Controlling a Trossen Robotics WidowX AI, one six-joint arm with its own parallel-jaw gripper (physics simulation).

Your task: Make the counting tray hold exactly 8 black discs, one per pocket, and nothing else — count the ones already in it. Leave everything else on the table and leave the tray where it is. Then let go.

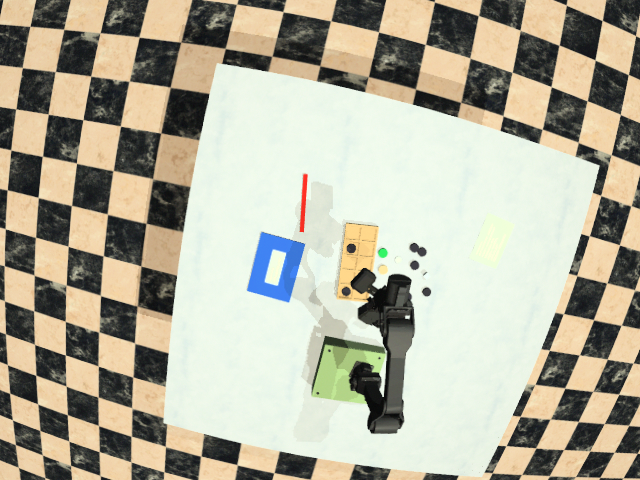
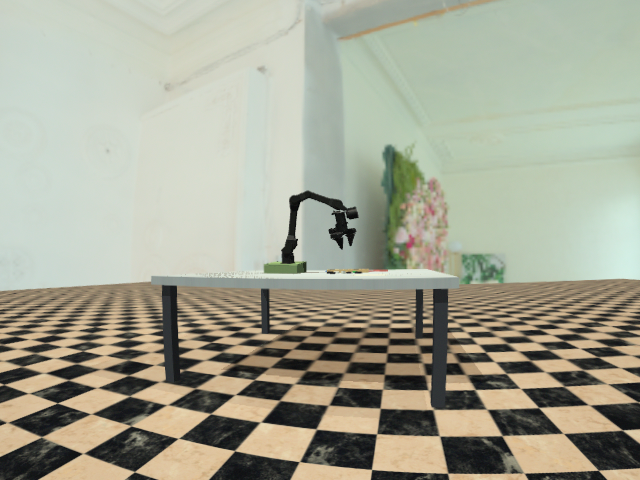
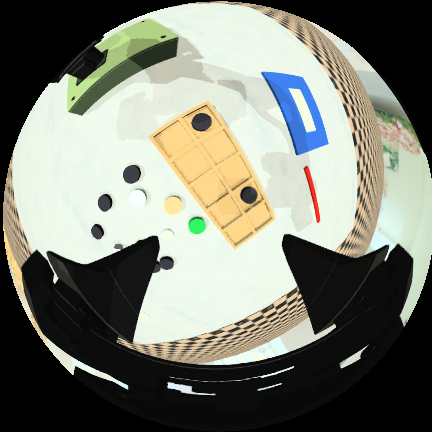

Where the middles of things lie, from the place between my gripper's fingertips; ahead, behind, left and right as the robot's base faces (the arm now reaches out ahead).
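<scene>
There is the tan counting tray (image 1: 364,237), and I find it 4 cm to the left of my hand, 1 cm behind it and 13 cm below it.
</scene>
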